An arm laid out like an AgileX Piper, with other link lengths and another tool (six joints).
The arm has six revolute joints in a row. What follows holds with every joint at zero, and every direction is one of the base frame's. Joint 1 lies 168.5 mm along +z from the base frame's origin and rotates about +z. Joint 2 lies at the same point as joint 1 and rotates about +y. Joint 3 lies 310.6 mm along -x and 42.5 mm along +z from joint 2 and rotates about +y. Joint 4 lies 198.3 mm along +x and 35 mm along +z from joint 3 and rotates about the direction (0.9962, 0, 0.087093). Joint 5 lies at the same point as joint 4 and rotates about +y. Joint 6 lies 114.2 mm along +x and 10 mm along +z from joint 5 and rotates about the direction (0.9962, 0, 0.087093). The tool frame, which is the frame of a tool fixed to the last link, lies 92.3 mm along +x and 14 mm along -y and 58.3 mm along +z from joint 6; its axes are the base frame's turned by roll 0.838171, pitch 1.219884 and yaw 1.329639 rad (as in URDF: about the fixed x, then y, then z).
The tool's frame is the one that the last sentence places.
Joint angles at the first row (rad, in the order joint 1, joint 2, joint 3, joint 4, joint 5, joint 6):
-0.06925, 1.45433, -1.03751, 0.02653, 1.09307, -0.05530
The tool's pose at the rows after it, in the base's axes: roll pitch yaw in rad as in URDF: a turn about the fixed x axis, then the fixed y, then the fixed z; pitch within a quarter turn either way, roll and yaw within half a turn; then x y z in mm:
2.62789 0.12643 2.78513 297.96 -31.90 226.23
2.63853 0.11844 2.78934 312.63 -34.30 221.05
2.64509 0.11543 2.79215 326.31 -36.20 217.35
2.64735 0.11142 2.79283 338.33 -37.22 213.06
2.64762 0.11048 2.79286 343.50 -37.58 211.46
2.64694 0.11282 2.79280 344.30 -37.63 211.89
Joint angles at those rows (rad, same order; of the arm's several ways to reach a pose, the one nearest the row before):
-0.06926, 1.51993, -1.08676, 0.00000, 1.09306, -0.05550
-0.06925, 1.57642, -1.13065, -0.00840, 1.09109, -0.05549
-0.06924, 1.62484, -1.17436, -0.01420, 1.09109, -0.05548
-0.06925, 1.66820, -1.21196, -0.01533, 1.08981, -0.05549
-0.06926, 1.68606, -1.22887, -0.01533, 1.08984, -0.05550
-0.06925, 1.68677, -1.23116, -0.01533, 1.08898, -0.05549

